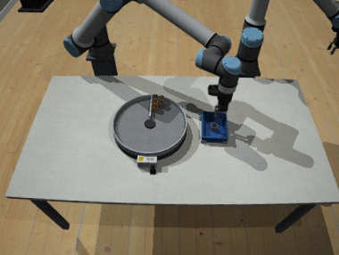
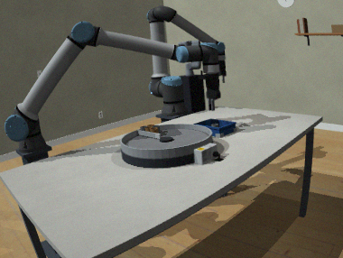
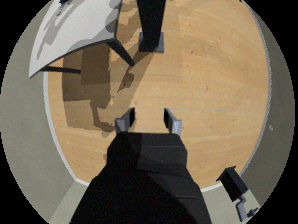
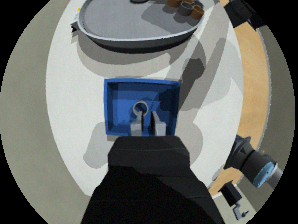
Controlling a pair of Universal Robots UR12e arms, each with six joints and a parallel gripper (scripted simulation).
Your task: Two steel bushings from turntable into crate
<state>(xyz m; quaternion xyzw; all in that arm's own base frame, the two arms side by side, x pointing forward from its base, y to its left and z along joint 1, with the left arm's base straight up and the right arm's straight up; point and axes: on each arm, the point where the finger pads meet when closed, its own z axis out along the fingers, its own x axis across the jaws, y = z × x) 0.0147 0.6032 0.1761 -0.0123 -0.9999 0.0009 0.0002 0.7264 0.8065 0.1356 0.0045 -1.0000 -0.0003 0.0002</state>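
Now: the blue crate 20 mm ahead of my right hand and 110 mm below it.
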